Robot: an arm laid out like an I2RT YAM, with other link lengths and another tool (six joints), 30 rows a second.
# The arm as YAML. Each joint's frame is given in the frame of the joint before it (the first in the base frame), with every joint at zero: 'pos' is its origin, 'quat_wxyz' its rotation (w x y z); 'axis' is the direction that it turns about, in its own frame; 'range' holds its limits. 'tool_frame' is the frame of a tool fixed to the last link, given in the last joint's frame.
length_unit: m
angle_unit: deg
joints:
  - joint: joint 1
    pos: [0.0, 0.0, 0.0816]
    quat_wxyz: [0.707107, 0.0, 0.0, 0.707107]
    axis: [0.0, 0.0, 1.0]
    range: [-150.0, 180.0]
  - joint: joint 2
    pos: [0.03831, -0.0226, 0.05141]
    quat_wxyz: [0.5, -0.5, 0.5, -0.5]
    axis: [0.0, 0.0, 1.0]
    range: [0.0, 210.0]
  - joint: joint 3
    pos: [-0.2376, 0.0, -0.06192]
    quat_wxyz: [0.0, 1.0, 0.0, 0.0]
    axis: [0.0, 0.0, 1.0]
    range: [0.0, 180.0]
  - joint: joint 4
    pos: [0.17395, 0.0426, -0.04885]
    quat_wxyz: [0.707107, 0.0, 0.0, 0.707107]
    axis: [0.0, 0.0, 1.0]
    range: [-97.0, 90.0]
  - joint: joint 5
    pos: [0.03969, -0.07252, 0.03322]
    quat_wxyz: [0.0, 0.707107, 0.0, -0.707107]
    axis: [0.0, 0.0, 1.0]
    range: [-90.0, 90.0]
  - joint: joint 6
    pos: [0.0, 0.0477, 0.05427]
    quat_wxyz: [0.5, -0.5, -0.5, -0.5]
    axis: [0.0, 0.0, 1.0]
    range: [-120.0, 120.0]
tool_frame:
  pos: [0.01, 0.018, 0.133]
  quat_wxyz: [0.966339, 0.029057, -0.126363, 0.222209]
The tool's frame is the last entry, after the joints.
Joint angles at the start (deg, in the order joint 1, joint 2, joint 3, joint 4, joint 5, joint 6):
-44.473, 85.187, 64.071, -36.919, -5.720, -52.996
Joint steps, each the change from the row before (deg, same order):
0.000, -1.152, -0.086, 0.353, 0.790, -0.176
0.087, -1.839, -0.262, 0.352, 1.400, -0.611
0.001, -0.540, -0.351, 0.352, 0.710, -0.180
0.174, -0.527, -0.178, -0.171, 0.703, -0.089
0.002, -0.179, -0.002, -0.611, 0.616, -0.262
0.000, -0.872, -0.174, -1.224, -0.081, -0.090
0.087, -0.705, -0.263, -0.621, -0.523, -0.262
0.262, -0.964, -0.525, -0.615, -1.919, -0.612
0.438, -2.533, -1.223, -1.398, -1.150, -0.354
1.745, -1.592, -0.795, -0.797, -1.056, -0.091
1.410, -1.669, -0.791, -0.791, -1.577, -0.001
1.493, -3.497, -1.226, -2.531, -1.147, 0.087
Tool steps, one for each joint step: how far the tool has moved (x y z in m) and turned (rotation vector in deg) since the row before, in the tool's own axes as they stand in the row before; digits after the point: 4 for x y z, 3 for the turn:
-0.0036, -0.0038, -0.0031, 1.224, -0.896, -0.644
-0.0040, -0.0054, -0.0053, 1.803, -1.075, -1.333
0.0001, -0.0023, -0.0012, 0.796, -0.144, -0.430
0.0006, -0.0009, -0.0019, 0.529, 0.132, -0.387
0.0025, -0.0007, -0.0017, 0.260, 0.673, -0.328
0.0025, 0.0023, -0.0044, -0.330, 0.424, 0.009
0.0006, 0.0030, -0.0027, -0.654, -0.116, -0.165
-0.0010, 0.0080, -0.0028, -2.045, -0.841, -0.302
0.0019, 0.0090, -0.0080, -1.413, -0.589, -0.355
-0.0021, 0.0124, -0.0035, -2.177, -0.893, -0.994
-0.0023, 0.0125, -0.0036, -2.320, -1.135, -0.586
0.0021, 0.0154, -0.0104, -2.163, -0.612, -0.554

